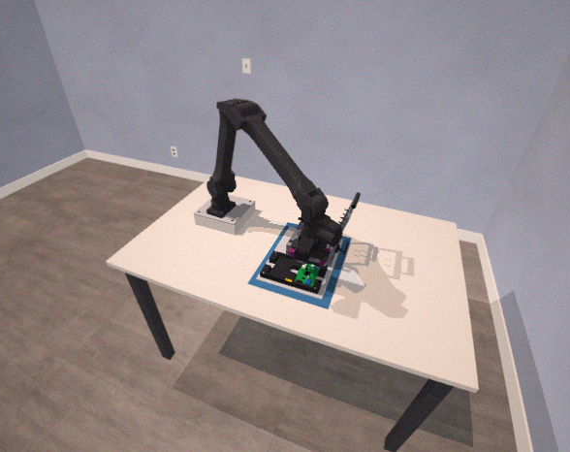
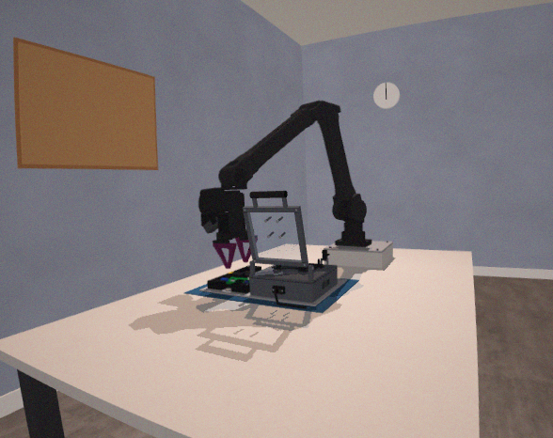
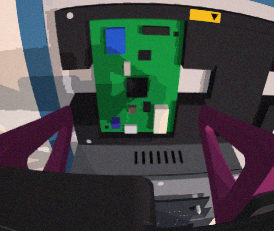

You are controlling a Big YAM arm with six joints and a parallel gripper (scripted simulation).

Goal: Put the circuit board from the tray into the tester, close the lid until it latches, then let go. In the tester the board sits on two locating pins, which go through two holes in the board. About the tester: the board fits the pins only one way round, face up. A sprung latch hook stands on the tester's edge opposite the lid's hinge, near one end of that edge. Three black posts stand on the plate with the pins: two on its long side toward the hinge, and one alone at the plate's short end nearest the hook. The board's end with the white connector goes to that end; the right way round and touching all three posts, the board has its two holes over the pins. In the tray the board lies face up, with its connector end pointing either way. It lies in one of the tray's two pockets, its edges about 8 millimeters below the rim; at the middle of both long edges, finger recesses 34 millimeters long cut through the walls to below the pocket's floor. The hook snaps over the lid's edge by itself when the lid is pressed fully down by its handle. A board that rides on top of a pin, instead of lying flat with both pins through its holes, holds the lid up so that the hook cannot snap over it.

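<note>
Right now the green circuit board is 50 mm below my hand. Round my hand: clear lid (70 mm ahead, 180 mm to the left, 110 mm above); then small latch hook (120 mm behind, 220 mm to the left, 20 mm above).
</note>
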